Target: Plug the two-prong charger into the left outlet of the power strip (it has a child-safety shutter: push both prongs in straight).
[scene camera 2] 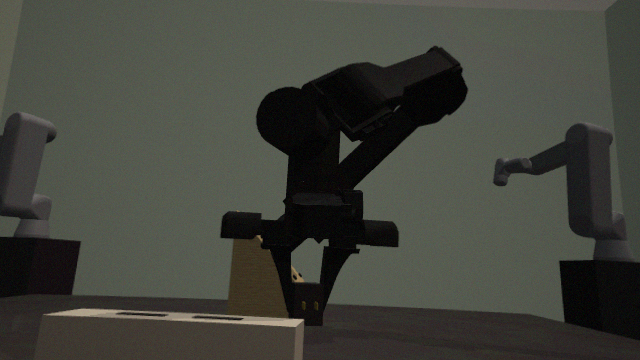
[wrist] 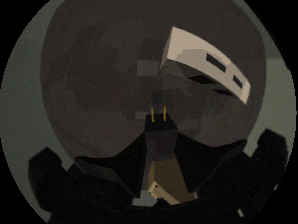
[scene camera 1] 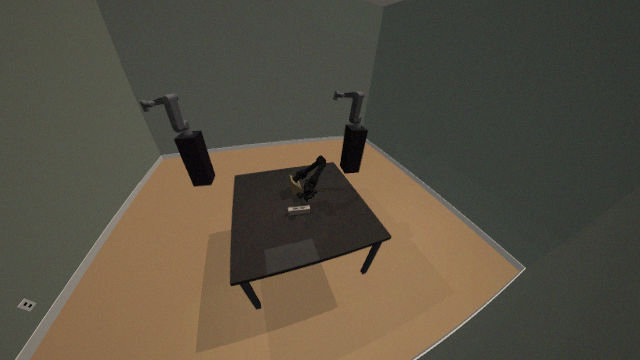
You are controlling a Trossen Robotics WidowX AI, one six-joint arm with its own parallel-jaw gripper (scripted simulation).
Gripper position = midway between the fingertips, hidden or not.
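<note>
A black two-prong charger (scene camera 2: 308,297) is held by my gripper (scene camera 2: 304,312). I can see the gripper (wrist: 158,132) from my wrist too.
</note>
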